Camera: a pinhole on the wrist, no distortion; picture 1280 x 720 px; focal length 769.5 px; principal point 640.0 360.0 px. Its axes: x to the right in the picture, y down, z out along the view. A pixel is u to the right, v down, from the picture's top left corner.
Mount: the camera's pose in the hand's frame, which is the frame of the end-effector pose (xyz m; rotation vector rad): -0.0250 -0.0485 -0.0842 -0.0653 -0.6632 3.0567
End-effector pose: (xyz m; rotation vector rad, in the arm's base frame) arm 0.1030 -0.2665 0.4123 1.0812 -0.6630 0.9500
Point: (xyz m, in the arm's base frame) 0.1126 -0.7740 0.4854
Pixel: 703.4 30.0
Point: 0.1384 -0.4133 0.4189
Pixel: 603.2 26.3
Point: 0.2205 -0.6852 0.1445
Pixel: 1066.7 461.2
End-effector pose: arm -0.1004 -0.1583 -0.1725 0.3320 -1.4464 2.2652
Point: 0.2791 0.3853 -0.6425
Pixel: behind the camera
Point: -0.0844 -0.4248 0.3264
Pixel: 397.4 379.2
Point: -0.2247 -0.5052 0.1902
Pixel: 299.5 94.0
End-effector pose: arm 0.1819 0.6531 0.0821 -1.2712 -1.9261 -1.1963
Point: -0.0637 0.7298 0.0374
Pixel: 167.5 694.8
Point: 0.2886 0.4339 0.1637
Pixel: behind the camera
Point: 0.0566 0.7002 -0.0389
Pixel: 604.7 439.1
